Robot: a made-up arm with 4 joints. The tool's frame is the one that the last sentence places.
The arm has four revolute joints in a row. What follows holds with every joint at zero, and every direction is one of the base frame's.
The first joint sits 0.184 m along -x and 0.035 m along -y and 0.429 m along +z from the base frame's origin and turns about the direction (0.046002, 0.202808, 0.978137).
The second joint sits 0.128 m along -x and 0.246 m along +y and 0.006 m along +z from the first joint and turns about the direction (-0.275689, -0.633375, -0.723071).
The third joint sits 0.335 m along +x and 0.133 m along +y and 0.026 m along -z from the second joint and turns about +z.
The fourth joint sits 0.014 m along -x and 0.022 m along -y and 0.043 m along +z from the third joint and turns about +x.
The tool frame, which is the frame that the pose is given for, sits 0.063 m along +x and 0.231 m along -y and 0.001 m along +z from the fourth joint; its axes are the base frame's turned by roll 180, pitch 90 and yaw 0 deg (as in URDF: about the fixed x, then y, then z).
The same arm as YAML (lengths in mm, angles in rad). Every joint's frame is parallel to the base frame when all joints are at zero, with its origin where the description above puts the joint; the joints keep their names.
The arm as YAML. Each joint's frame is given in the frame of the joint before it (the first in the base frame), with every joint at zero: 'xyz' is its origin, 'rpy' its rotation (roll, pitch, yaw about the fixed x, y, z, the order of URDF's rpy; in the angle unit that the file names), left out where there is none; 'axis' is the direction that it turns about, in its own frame. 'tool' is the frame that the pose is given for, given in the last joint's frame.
units:
  length: mm
  angle: rad
joints:
  - name: joint 1
    type: revolute
    origin:
      xyz: [-184.0, -35.0, 429.0]
    axis: [0.046002, 0.202808, 0.978137]
  - name: joint 2
    type: revolute
    origin:
      xyz: [-128.0, 246.0, 6.0]
    axis: [-0.275689, -0.633375, -0.723071]
  - name: joint 3
    type: revolute
    origin:
      xyz: [335.0, 133.0, -26.0]
    axis: [0.0, 0.0, 1.0]
  - name: joint 4
    type: revolute
    origin:
      xyz: [-14.0, -22.0, 43.0]
    axis: [1.0, 0.0, 0.0]
tool:
  origin:
    xyz: [63.0, -231.0, 1.0]
    rpy: [3.1416, 1.5708, 0.0]

